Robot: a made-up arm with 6 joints. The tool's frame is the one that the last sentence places.
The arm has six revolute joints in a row. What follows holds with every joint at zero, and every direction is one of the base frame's. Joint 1 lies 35 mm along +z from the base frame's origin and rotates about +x. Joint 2 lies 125 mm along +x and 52 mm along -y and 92 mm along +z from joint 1 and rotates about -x. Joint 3 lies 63 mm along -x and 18 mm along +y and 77 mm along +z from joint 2 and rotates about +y. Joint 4 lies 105 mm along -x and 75 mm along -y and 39 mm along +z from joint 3 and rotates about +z. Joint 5 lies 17 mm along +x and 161 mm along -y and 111 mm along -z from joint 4 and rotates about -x. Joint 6 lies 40 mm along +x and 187 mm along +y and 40 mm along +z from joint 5 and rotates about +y. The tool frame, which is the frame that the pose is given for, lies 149 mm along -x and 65 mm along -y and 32 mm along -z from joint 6; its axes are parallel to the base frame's.
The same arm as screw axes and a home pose.
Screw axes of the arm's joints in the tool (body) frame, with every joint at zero. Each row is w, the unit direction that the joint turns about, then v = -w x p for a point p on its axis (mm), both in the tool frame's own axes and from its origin. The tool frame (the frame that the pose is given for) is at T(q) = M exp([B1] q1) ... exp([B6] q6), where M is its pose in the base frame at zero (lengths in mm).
B1 = (1, 0, 0, 0.0, -105.0, -148.0)
B2 = (-1, 0, 0, 0.0, 13.0, 96.0)
B3 = (0, 1, 0, -64.0, 0.0, 197.0)
B4 = (0, 0, 1, 39.0, -92.0, 0.0)
B5 = (-1, 0, 0, 0.0, 8.0, -122.0)
B6 = (0, 1, 0, -32.0, 0.0, 149.0)
M: xyz -135.0 -148.0 140.0 (mm) quaternion w x y z 1 0 0 0

